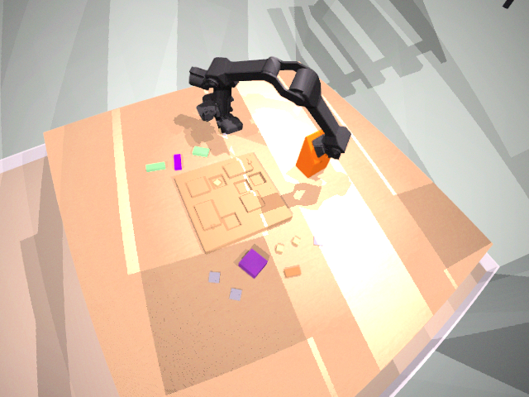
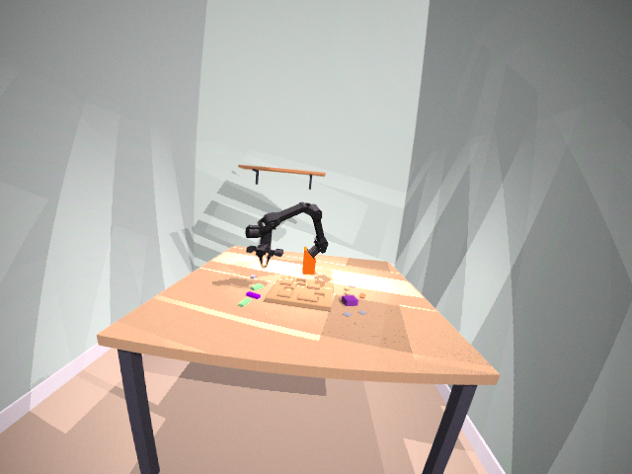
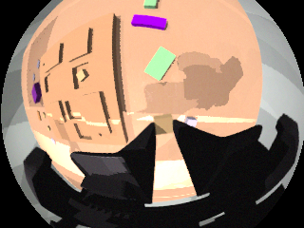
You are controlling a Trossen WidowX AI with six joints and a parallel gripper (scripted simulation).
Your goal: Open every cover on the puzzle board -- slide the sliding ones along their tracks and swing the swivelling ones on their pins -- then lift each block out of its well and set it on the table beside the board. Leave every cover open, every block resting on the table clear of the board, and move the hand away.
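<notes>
The tan puzzle board is 11 cm ahead of my gripper tip, 19 cm to the left of it and 7 cm below it. The rest, counted from my gripper tip: orange block: 12 cm ahead, 51 cm to the left, 9 cm below; purple block: 17 cm ahead, 3 cm to the right, 9 cm below; mint-green block: 24 cm ahead, 6 cm to the right, 9 cm below.
</notes>
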